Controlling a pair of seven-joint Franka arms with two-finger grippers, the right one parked.
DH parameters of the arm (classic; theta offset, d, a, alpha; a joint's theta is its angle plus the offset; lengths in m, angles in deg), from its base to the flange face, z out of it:
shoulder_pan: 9.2 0.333 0 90
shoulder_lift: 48.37 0 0 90
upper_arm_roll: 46.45 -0.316 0.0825 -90
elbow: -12.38 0 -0.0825 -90
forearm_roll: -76.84 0.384 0 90
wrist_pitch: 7.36 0 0.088 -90
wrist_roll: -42.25 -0.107 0 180
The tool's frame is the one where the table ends.
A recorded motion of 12 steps. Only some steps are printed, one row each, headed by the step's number.
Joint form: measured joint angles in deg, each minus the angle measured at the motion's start. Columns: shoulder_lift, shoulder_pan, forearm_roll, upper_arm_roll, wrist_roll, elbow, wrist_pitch.
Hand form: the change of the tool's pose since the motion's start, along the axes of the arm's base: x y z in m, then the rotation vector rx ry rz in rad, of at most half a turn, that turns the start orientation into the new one. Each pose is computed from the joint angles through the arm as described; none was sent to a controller.
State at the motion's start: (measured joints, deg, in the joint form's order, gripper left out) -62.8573 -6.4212 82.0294 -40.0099 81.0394 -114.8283 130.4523
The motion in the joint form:
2: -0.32 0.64 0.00 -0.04 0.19 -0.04 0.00
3: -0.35 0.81 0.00 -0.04 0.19 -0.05 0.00
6: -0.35 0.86 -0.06 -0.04 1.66 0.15 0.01
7: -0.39 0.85 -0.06 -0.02 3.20 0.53 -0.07
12: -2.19 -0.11 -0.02 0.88 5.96 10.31 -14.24
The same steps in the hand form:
2: -0.0003 0.0064 -0.0033 0.0001 0.0062 0.0151
3: -0.0003 0.0080 -0.0036 0.0001 0.0069 0.0181
6: 0.0010 0.0085 -0.0023 0.0009 0.0023 0.0455
7: 0.0031 0.0082 -0.0002 0.0022 -0.0031 0.0720
12: 0.0303 -0.0072 0.0315 0.0268 0.1001 0.0998

